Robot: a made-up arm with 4 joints.
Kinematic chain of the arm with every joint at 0, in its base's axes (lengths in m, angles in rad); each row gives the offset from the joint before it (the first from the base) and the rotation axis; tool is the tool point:
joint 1: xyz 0 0 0.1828 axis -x
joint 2: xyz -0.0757 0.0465 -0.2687 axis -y
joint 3: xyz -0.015 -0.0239 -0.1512 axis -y
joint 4: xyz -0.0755 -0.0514 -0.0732 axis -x
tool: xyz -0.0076 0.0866 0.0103
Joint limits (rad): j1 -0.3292..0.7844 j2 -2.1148..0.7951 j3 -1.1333..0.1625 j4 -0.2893..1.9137
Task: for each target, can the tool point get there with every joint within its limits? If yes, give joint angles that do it. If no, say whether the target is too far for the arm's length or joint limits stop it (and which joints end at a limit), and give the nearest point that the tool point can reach.
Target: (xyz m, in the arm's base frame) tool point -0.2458 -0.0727 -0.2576
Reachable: yes | joints 0.2553 -0.0439 -0.7731 0.7630
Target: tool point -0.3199 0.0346 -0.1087
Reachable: yes | joints 0.0504 -0.8424 -0.6057 0.5806
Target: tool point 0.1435 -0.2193 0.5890
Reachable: no: joint limits stop it (at a limit: joint 1, joint 2, joint 3, joint 4) | nearest point -0.0979 -0.0547 0.1962 | short by 0.489 m
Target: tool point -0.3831 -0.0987 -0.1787
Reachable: yes | joints 0.2220 -0.9196 -0.0265 1.5497
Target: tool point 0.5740 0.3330 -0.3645
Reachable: no: too far | nearest point 0.1017 0.1737 -0.3318 | short by 0.500 m
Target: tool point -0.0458 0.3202 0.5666
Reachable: no: joint limits stop it (at a limit: joint 1, joint 2) | nearest point -0.1489 0.0533 0.1609 | short by 0.496 m
